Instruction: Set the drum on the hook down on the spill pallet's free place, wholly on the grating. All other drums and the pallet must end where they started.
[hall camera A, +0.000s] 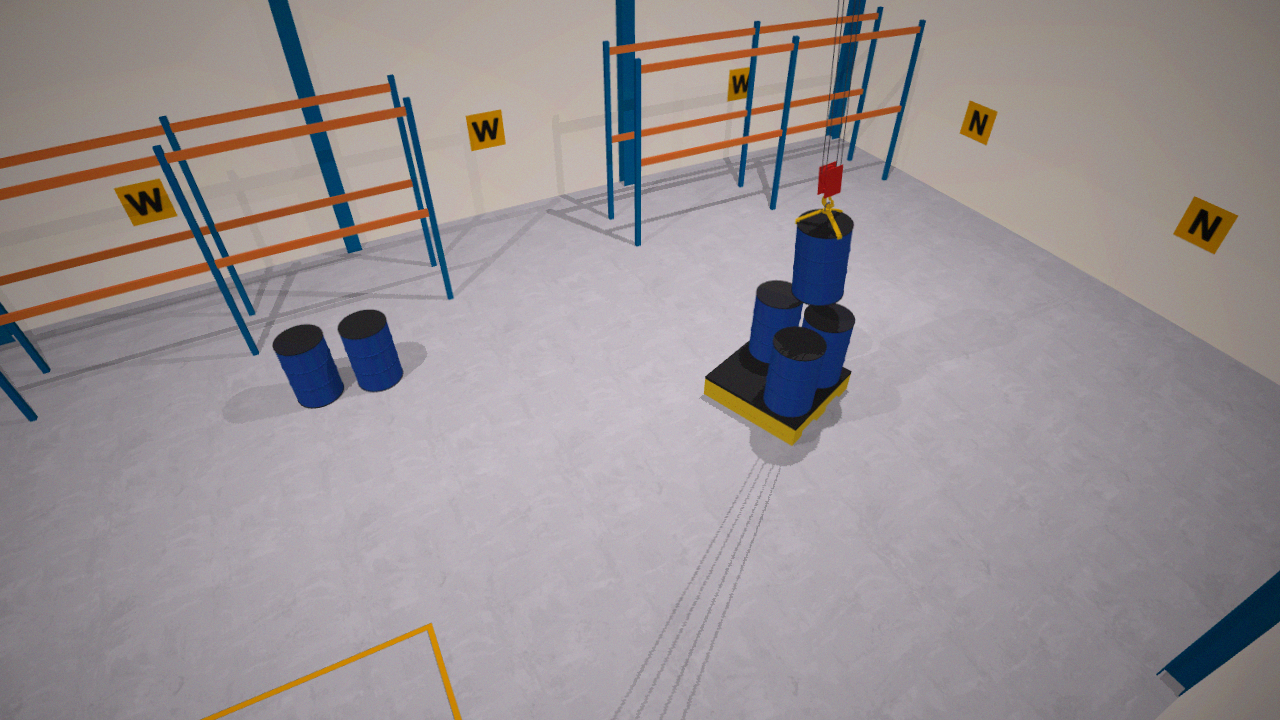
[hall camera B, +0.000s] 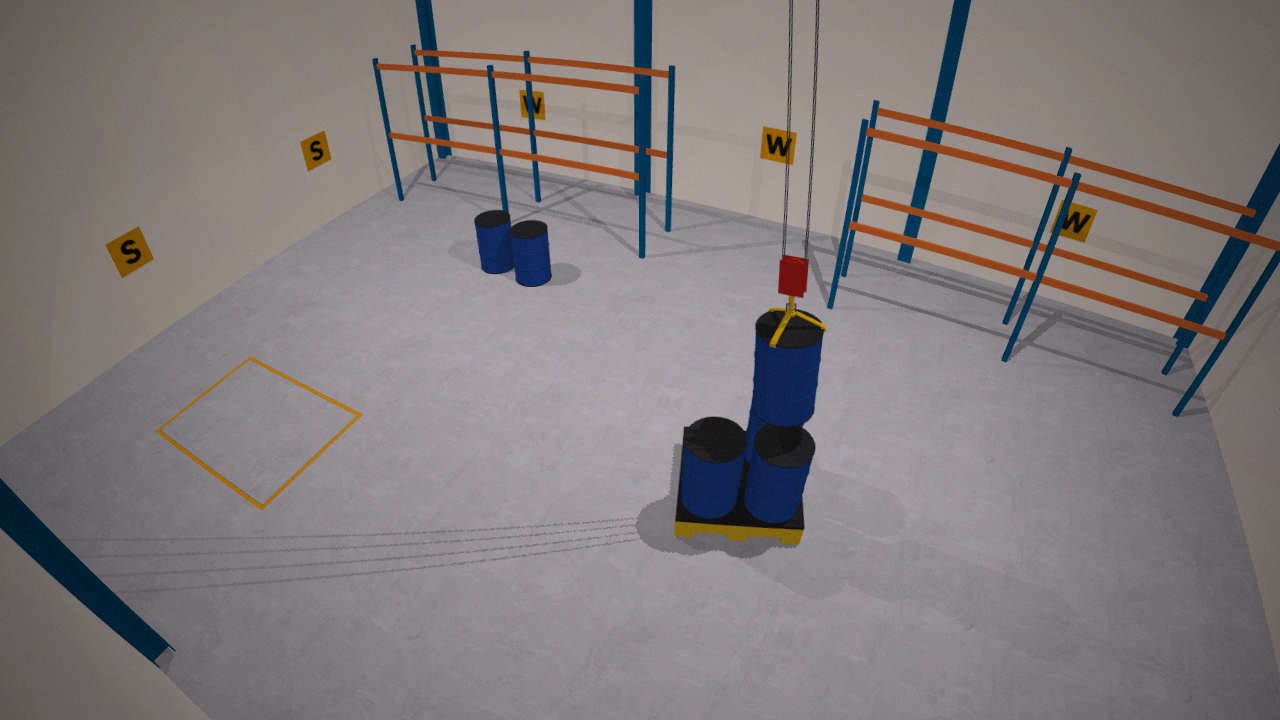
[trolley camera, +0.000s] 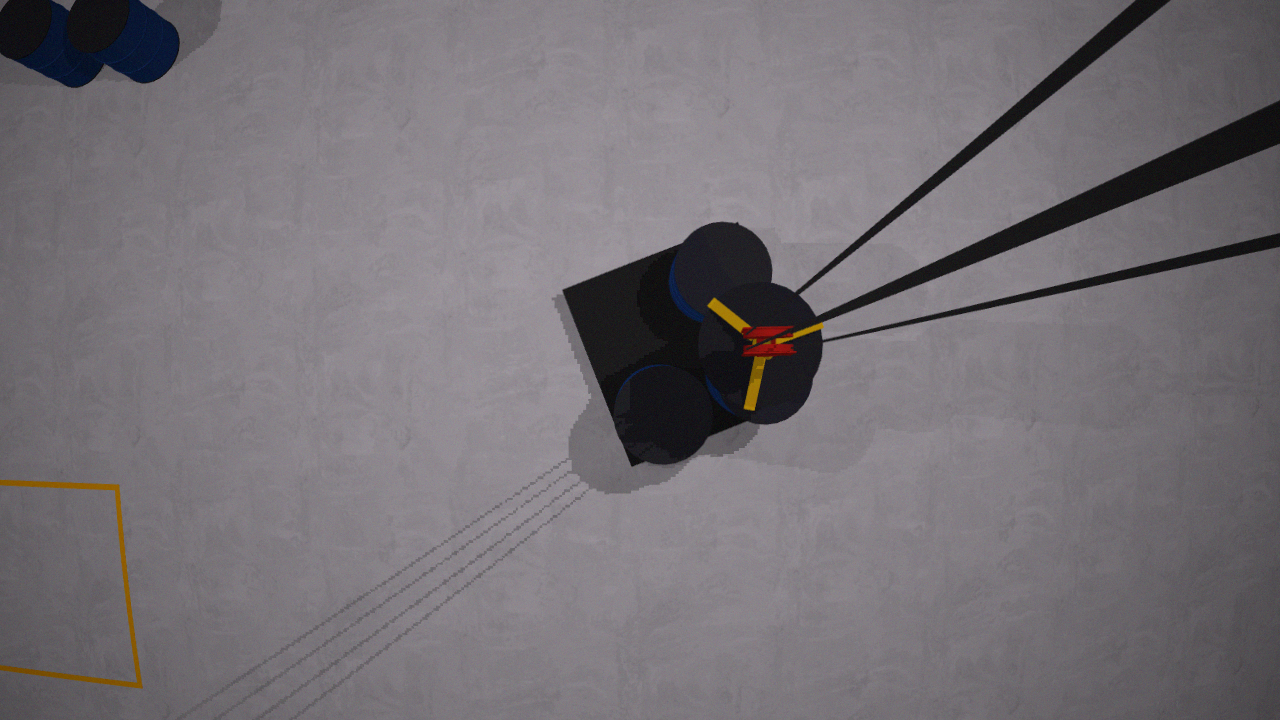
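The three-armed yellow gripper (hall camera A: 823, 222) (hall camera B: 792, 326) (trolley camera: 764, 347) under the red hook block is shut on the rim of a blue drum (hall camera A: 819, 266) (hall camera B: 785, 385) (trolley camera: 726, 358). This drum hangs upright above the pallet's drums; from the trolley view it overlaps the right one and slightly the upper one. The spill pallet (hall camera A: 747, 415) (hall camera B: 738, 531) (trolley camera: 595, 304) has a yellow base and a black grating. Three blue drums stand on it: one (hall camera A: 773, 326) (trolley camera: 721, 259), a second (hall camera A: 790, 385) (hall camera B: 713, 474) (trolley camera: 657, 416) and a third (hall camera A: 832, 349) (hall camera B: 776, 483) (trolley camera: 778, 410). The free place is the grating's left corner in hall camera A.
Two more blue drums (hall camera A: 308, 371) (hall camera A: 371, 353) (hall camera B: 494, 246) (hall camera B: 532, 257) (trolley camera: 138, 44) stand on the floor near a rack (hall camera A: 429, 205) (hall camera B: 641, 214). A second rack (hall camera A: 637, 161) (hall camera B: 1038, 268) stands along the W wall. A yellow outline (hall camera A: 322, 671) (hall camera B: 311, 461) (trolley camera: 128, 582) marks the floor.
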